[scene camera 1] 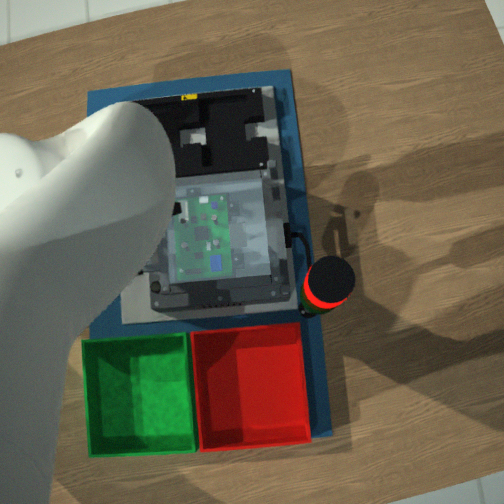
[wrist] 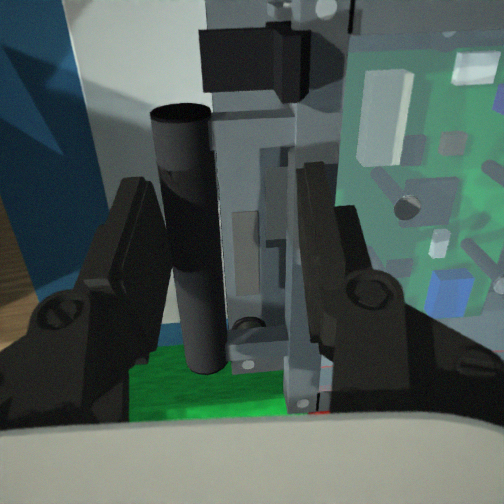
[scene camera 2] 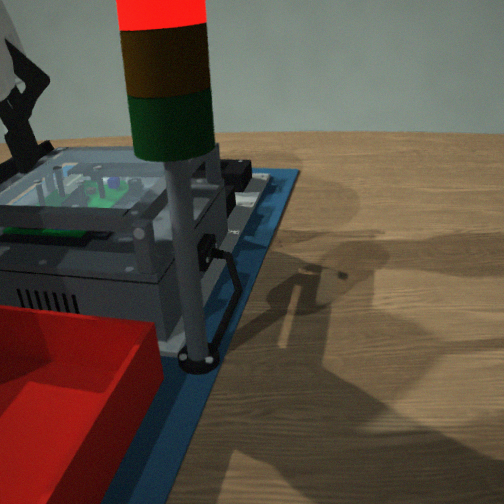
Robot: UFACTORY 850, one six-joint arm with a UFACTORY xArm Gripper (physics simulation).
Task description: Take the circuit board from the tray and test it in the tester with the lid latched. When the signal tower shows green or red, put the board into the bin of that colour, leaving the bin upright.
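Note:
The green circuit board lies inside the grey tester under the closed clear lid; it also shows in the wrist view. The signal tower has its top red segment lit, with amber and green dark. My gripper is open at the tester's left side. The dark cylindrical latch handle stands between the fingers, close to the left finger and apart from the right. In scene camera 1 the arm hides the gripper. The black tray holds no board.
The green bin and red bin stand upright side by side in front of the tester, on the blue mat. The signal tower stands at the tester's right front corner with a cable to it.

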